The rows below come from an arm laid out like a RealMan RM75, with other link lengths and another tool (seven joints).
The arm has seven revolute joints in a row. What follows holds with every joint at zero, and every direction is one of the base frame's.
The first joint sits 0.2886 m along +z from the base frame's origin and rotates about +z.
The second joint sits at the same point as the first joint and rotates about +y.
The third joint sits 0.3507 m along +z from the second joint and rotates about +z.
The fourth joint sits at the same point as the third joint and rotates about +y.
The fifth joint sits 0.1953 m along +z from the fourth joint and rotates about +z.
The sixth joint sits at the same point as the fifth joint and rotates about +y.
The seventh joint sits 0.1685 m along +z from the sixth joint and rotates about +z.
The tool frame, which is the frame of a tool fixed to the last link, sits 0.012 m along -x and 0.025 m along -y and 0.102 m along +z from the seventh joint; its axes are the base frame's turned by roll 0, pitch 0.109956 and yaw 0.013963 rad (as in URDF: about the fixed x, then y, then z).
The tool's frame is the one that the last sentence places.
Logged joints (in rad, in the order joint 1, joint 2, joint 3, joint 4, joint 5, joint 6, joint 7), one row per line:
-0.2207, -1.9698, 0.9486, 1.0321, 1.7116, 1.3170, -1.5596
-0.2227, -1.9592, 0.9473, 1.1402, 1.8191, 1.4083, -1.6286
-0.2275, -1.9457, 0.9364, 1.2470, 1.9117, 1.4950, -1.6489
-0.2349, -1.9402, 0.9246, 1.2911, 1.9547, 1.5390, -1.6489
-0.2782, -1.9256, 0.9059, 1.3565, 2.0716, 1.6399, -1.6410
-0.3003, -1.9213, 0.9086, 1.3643, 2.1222, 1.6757, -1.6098
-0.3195, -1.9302, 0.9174, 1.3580, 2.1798, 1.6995, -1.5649
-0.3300, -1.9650, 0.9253, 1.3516, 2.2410, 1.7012, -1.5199
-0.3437, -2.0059, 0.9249, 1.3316, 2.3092, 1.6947, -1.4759
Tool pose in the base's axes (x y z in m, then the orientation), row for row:
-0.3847, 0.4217, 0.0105, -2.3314, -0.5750, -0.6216
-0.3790, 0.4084, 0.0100, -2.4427, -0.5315, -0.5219
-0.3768, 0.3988, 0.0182, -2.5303, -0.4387, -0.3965
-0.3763, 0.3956, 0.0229, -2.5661, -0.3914, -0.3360
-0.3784, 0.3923, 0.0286, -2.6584, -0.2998, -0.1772
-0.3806, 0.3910, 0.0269, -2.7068, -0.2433, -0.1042
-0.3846, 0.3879, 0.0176, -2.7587, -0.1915, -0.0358
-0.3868, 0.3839, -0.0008, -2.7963, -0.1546, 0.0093
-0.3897, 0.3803, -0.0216, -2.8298, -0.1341, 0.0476
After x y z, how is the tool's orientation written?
As a rotation vector, in radians.
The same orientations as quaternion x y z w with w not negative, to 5 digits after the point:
-0.88903, -0.21926, -0.23703, 0.32460
-0.91549, -0.19920, -0.19560, 0.28971
-0.93808, -0.16264, -0.14700, 0.26823
-0.94691, -0.14443, -0.12399, 0.25909
-0.96536, -0.10887, -0.06435, 0.22821
-0.97319, -0.08748, -0.03746, 0.20938
-0.97994, -0.06802, -0.01272, 0.18691
-0.98399, -0.05440, 0.00327, 0.16968
-0.98690, -0.04677, 0.01660, 0.15350

